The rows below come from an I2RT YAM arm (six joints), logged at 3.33 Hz.
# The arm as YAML. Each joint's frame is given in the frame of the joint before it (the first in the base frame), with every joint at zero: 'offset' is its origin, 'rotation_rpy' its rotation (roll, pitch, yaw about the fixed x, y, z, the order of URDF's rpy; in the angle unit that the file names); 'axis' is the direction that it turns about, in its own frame. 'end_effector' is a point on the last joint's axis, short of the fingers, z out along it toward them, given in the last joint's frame.
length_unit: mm
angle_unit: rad
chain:
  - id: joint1
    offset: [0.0, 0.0, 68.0]
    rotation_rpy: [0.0, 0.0, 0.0]
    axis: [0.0, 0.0, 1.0]
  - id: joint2
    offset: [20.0, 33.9, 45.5]
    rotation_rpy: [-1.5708, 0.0, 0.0]
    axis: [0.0, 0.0, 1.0]
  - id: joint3
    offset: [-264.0, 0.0, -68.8]
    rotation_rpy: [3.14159, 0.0, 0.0]
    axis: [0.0, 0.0, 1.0]
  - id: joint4
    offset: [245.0, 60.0, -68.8]
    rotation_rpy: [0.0, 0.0, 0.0]
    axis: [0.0, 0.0, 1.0]
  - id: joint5
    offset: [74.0, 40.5, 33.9]
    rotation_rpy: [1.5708, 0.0, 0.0]
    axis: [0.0, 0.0, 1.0]
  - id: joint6
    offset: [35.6, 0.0, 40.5]
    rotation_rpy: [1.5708, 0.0, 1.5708]
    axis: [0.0, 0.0, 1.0]
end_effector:
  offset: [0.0, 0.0, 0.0]
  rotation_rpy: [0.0, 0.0, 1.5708]
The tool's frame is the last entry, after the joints.
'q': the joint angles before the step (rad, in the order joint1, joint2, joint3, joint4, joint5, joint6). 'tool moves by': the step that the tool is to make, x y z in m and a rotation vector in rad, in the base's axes. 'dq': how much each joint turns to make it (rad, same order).
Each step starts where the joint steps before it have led.
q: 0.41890, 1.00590, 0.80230, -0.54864, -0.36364, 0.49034
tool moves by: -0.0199, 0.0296, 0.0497, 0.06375, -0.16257, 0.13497
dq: 0.17830, -0.03710, 0.12507, 0.01364, 0.04811, 0.00851
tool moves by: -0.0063, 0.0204, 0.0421, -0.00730, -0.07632, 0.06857
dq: 0.10366, 0.05840, 0.17971, -0.07254, 0.05707, -0.02694
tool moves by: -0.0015, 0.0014, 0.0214, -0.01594, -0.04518, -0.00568
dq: 0.01567, 0.02185, 0.09361, -0.05403, 0.03912, -0.02621
